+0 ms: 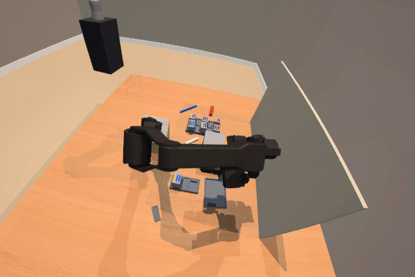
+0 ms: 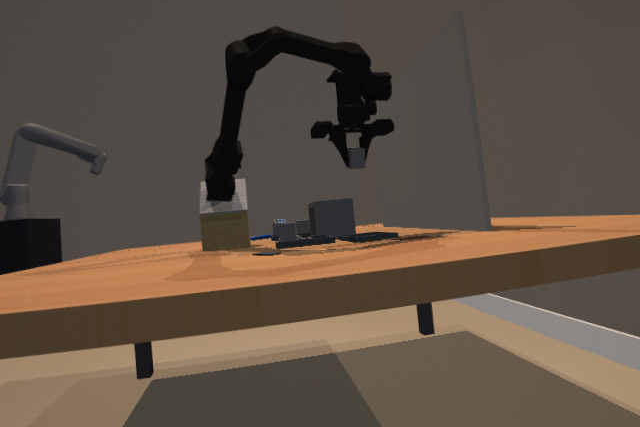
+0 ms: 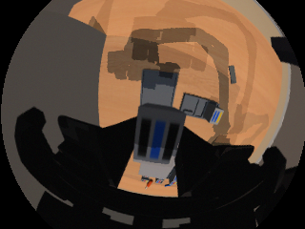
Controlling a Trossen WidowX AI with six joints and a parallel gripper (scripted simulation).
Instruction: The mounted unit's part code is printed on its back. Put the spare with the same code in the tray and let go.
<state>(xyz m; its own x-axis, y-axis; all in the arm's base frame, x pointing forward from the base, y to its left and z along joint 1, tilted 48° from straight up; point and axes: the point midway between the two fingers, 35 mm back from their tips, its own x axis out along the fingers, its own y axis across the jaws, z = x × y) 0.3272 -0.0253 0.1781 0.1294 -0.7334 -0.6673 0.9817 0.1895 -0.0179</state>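
My gripper tip is now 1 cm short of the grey tray and 17 cm above it. Round my gripper tip: flat holder (13 cm behind, 16 cm below); grey mounted unit (5 cm behind, 19 cm to the left, 12 cm below); grey spare unit (3 cm above).
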